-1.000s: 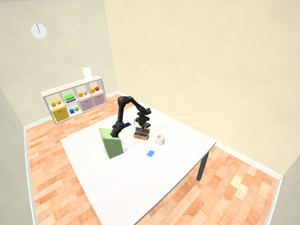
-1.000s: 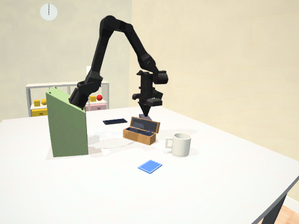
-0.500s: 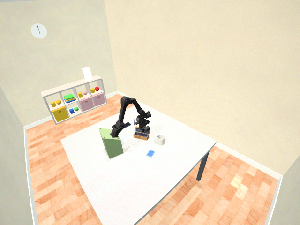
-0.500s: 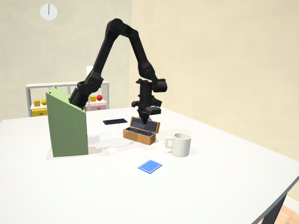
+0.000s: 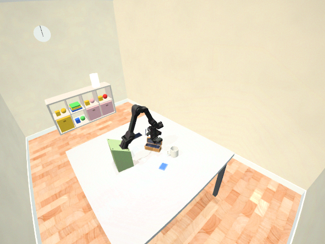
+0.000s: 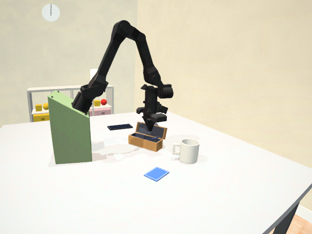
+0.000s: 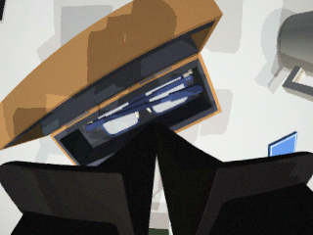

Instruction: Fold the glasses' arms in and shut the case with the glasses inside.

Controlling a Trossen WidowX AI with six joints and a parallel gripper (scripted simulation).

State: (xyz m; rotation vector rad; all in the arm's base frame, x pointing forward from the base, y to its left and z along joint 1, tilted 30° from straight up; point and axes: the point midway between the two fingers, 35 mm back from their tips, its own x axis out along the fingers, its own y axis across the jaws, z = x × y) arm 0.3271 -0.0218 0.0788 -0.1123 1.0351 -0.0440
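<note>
My gripper is now 5 cm to the right of the glasses case lid, 5 cm above it and 4 cm short of it. The rest, counted from my hand: blue flat square 23 cm to the right, 11 cm below, 10 cm behind; then wooden glasses case 7 cm below, 4 cm to the left, 1 cm ahead; then white mug 19 cm to the right, 8 cm below, 8 cm ahead.
</note>
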